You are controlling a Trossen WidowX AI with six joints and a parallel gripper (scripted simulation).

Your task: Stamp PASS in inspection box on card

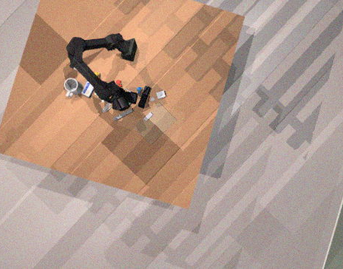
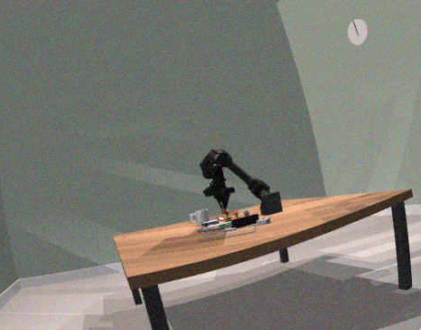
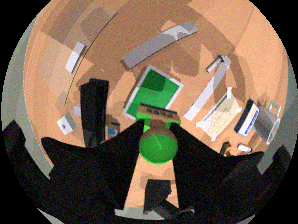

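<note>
The white card lies 2 cm behind my gripper tip, 15 cm to the right of it and 9 cm below it. Also, from my gripper tip: green ink pad (1 cm to the left, 9 cm below); blue-knobbed stamp (8 cm behind, 7 cm to the left, 7 cm below); red-knobbed stamp (9 cm behind, 6 cm to the right, 7 cm below).
</note>
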